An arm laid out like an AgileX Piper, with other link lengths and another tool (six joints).
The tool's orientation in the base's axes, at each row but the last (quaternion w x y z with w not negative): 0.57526 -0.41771 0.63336 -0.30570; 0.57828 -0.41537 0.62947 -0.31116; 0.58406 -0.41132 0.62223 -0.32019; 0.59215 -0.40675 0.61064 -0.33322; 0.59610 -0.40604 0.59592 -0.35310; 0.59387 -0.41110 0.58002 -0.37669
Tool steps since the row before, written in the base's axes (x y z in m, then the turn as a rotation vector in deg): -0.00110 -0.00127 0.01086 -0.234 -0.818 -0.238; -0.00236 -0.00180 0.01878 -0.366 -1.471 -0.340; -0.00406 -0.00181 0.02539 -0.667 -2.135 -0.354; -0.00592 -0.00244 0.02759 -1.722 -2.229 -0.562; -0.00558 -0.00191 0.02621 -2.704 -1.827 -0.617; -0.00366 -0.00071 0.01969 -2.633 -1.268 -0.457
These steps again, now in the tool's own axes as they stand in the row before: -0.00403 -0.00982 -0.00284 0.831 -0.132 -0.271; -0.00726 -0.01682 -0.00507 1.453 -0.322 -0.445; -0.01025 -0.02258 -0.00703 2.042 -0.572 -0.796; -0.01049 -0.02500 -0.00818 2.186 -0.321 -1.836; -0.00960 -0.02417 -0.00673 1.805 -0.040 -2.787; -0.00697 -0.01838 -0.00391 1.231 0.021 -2.689
